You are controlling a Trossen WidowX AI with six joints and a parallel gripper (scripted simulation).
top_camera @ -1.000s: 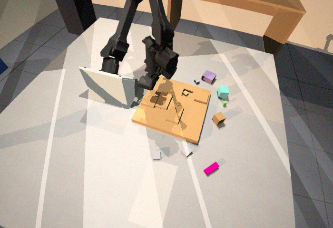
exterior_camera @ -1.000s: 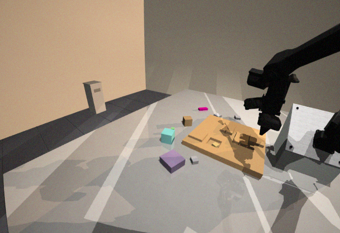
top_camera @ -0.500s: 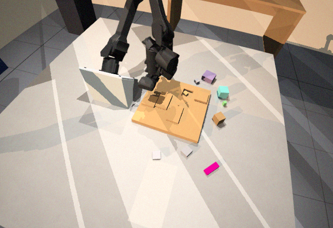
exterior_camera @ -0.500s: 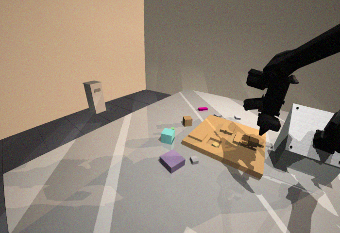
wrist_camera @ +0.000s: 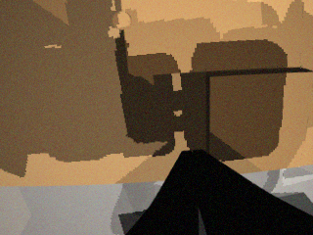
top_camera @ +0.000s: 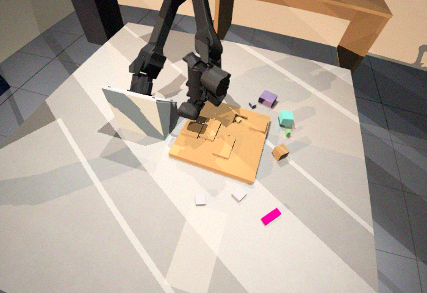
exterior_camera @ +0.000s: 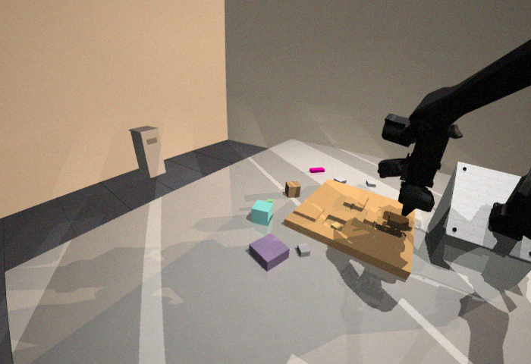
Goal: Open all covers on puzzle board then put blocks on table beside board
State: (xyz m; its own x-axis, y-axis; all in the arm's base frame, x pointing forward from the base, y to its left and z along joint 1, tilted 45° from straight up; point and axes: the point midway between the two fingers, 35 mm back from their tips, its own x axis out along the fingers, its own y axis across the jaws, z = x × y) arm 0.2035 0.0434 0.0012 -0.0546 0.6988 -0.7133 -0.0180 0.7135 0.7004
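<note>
Right now my gripper tip is 110 mm short of the puzzle board, 10 mm to the right of it and 50 mm above it. The rest, counted from my gripper tip: grey tile 120 mm ahead, 270 mm to the right, 60 mm below; brown cube 320 mm ahead, 10 mm to the right, 50 mm below; small grey cube 170 mm ahead, 190 mm to the left, 60 mm below.
</note>
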